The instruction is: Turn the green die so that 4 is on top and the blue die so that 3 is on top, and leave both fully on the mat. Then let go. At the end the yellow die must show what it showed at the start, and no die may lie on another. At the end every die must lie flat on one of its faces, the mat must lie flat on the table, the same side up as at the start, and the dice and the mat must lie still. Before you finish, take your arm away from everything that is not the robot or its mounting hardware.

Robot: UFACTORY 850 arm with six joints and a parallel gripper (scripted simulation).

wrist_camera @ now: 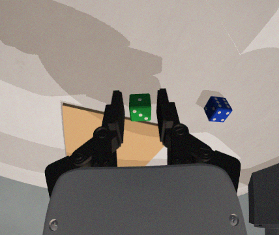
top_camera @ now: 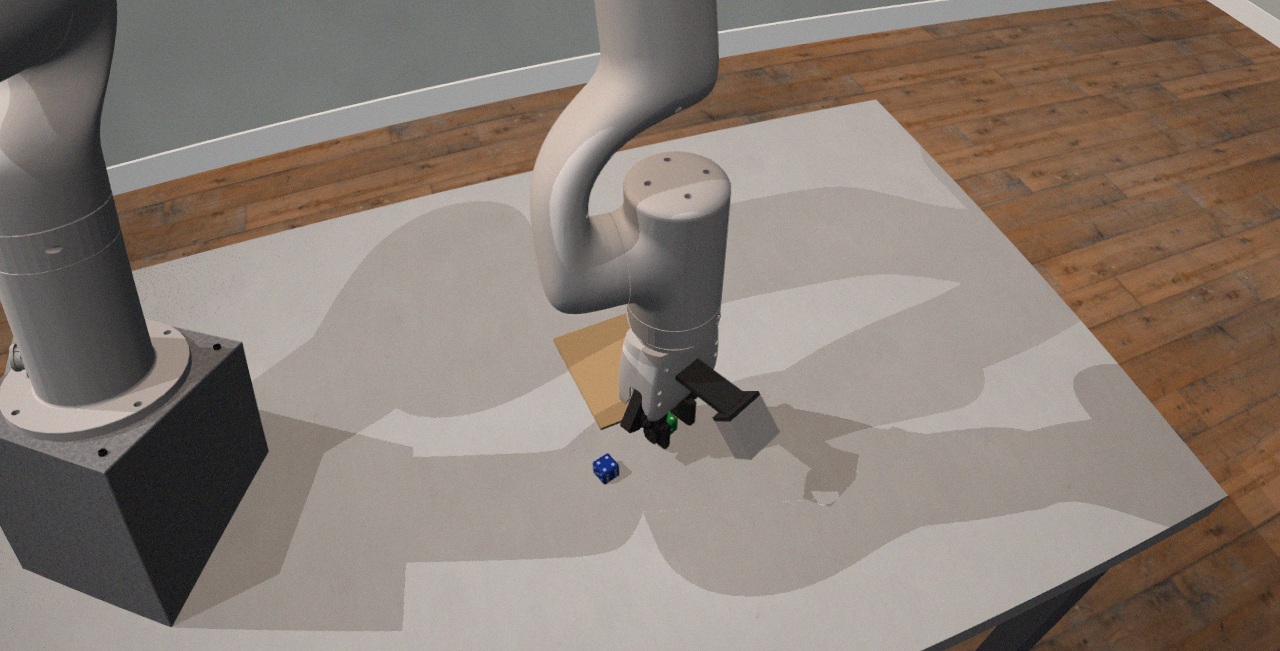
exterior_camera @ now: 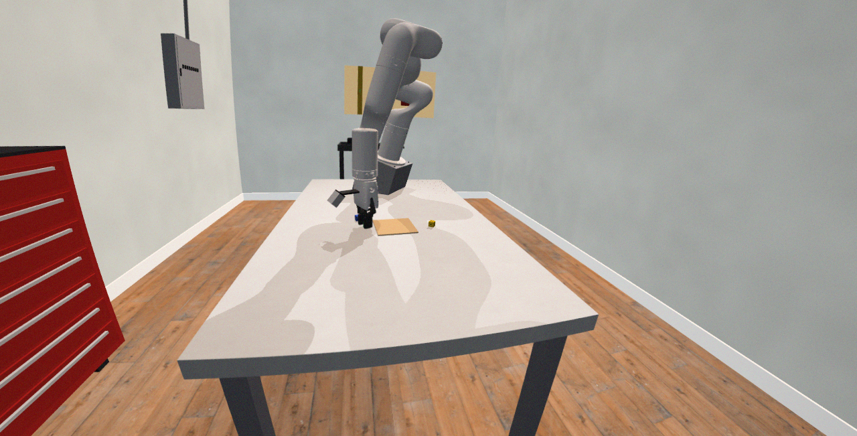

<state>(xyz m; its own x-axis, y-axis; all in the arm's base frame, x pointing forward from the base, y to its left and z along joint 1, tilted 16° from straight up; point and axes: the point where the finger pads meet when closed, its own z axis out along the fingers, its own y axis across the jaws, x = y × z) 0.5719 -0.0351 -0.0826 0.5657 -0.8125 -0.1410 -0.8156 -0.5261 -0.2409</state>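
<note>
Right now the green die is 10 mm to the left of my hand and 20 mm below it. Also, from my hand: blue die 80 mm behind, 40 mm to the right, 20 mm below; then tan mat 20 mm behind, 100 mm to the left, 30 mm below; then yellow die 30 mm behind, 240 mm to the left, 20 mm below.
</note>
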